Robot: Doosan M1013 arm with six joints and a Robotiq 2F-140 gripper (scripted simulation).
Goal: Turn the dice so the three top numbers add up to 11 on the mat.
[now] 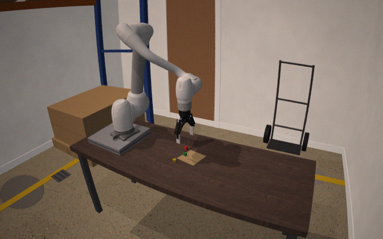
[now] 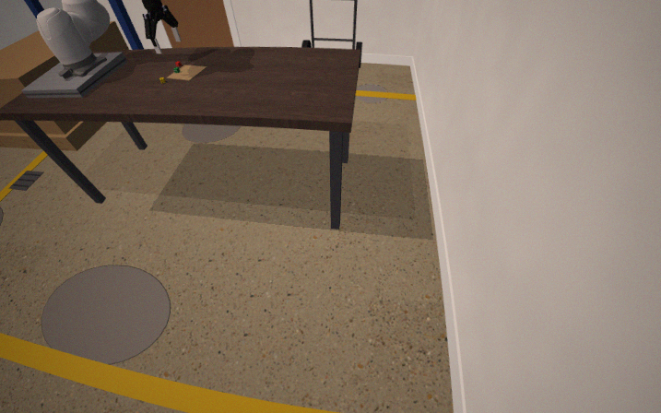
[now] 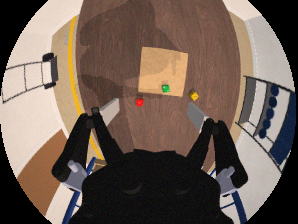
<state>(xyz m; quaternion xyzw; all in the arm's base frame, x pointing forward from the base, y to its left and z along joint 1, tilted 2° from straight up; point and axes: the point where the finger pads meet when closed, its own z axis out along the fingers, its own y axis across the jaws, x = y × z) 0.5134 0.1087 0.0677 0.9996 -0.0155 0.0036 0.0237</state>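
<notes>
My gripper is now 2 cm past the red die, 4 cm to the right of it and 11 cm above it. From my hand the other things lie so: green die: 2 cm ahead, 4 cm to the right, 11 cm below; tan mat: 7 cm ahead, 3 cm to the right, 12 cm below; yellow die: 13 cm to the right, 11 cm below.
</notes>
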